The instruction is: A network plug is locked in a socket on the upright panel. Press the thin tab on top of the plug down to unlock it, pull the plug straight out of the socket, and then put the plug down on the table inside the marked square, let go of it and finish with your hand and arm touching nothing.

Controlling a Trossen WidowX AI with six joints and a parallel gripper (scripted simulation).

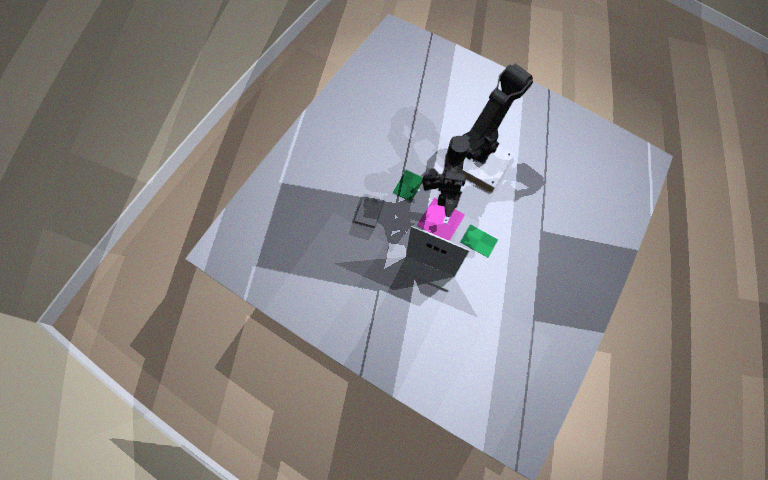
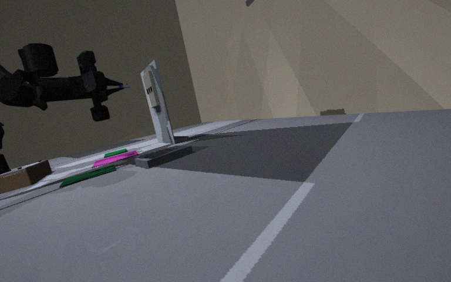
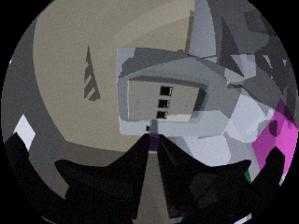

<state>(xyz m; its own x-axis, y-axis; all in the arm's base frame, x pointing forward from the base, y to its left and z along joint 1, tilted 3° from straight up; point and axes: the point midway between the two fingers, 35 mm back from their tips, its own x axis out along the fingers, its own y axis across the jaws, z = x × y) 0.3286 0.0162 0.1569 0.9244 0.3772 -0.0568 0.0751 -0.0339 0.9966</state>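
My gripper tip is now 100 mm short of the upright grey panel, 90 mm above it and 20 mm to the right of it.
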